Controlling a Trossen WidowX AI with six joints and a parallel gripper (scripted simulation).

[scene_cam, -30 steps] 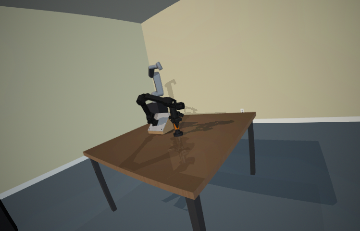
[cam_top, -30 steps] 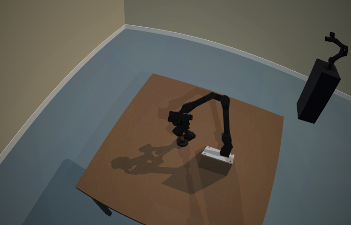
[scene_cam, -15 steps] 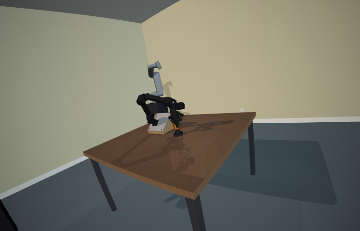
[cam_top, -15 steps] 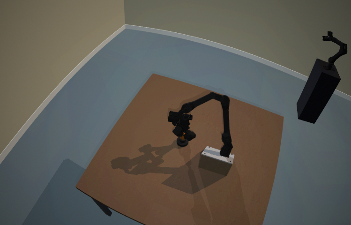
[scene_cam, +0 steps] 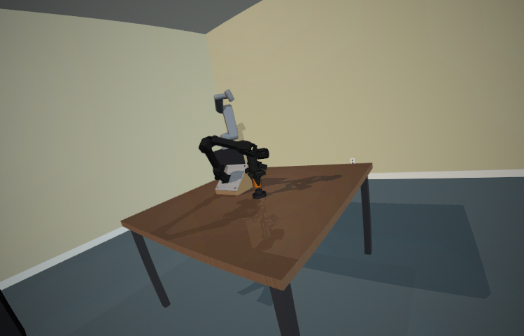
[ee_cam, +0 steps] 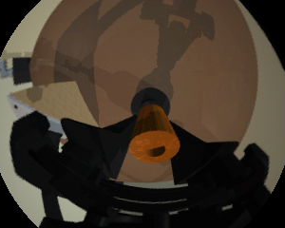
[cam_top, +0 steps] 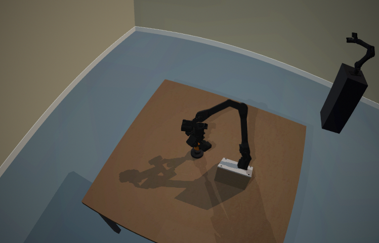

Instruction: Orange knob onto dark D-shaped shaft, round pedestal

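Now: gripper tip 20 mm below the orange knob. From my gripper tip the other things lie so: round pedestal (40 mm below).
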